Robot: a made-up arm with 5 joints.
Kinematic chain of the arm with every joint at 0, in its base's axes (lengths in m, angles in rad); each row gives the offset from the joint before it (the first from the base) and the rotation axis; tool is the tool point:
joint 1: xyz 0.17 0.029 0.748 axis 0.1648 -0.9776 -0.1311
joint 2: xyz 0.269 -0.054 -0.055 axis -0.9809 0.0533 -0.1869
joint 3: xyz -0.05 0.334 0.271 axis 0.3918 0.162 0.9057
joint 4: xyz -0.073 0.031 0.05 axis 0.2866 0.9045 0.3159
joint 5: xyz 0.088 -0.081 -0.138 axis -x
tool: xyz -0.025 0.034 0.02
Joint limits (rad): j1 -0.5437..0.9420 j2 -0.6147..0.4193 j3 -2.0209..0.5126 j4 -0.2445..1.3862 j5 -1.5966..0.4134
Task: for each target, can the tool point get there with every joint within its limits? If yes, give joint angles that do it. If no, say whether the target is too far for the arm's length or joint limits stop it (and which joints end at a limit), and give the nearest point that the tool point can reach.
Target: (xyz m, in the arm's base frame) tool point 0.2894 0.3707 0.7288
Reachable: yes | joints -0.4038 0.1772 -0.6203 1.1007 -1.3170
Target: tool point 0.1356 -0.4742 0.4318
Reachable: no: joint limits stop it (at a limit: joint 1, joint 2, joint 3, joint 4, joint 5) | nearest point 0.0115 0.0351 0.9418 | short by 0.731 m
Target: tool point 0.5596 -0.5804 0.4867
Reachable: no: joint limits stop it (at a limit: joint 1, joint 2, joint 4, joint 5) | nearest point 0.4748 0.0766 0.8913 | short by 0.776 m
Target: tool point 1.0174 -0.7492 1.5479
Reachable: no: too far | nearest point 0.3800 0.0465 1.0193 | short by 1.148 m
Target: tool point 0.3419 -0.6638 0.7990
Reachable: no: joint limits stop it (at a limit: joint 2, joint 4, joint 5) | nearest point 0.2908 0.0199 1.0583 | short by 0.733 m
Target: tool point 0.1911 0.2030 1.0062
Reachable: yes | joints 0.2135 -0.3993 -0.2727 1.2253 -1.1982
